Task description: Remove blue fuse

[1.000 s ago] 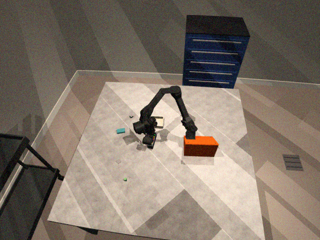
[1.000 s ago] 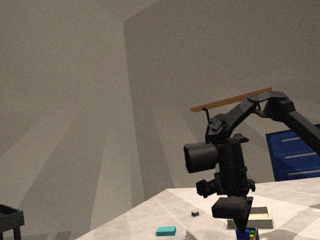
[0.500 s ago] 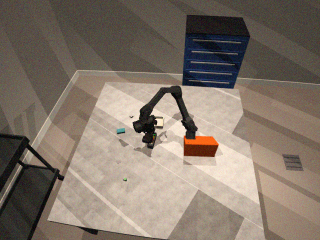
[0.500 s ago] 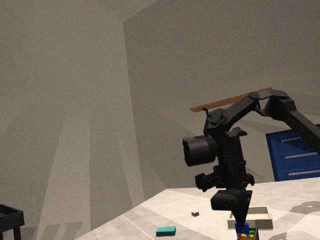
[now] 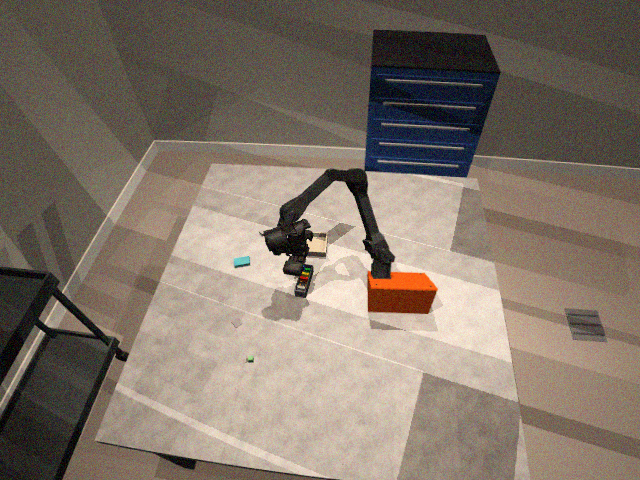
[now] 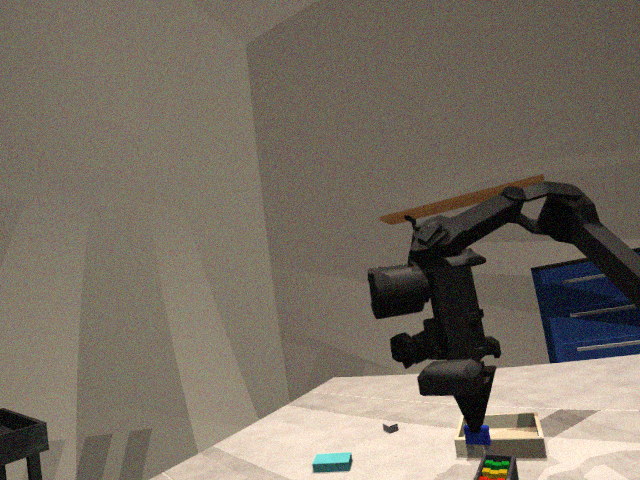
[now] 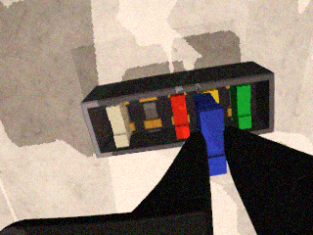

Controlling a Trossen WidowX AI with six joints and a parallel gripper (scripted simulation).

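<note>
My gripper tip is 20 mm past the tray, 170 mm to the left of it and 90 mm above it. The rest, counted from my gripper tip: small grey cube (190 mm ahead, 230 mm to the right, 90 mm below); small green cube (140 mm ahead, 330 mm to the left, 80 mm below); teal block (250 mm ahead, 70 mm to the right, 90 mm below).
</note>
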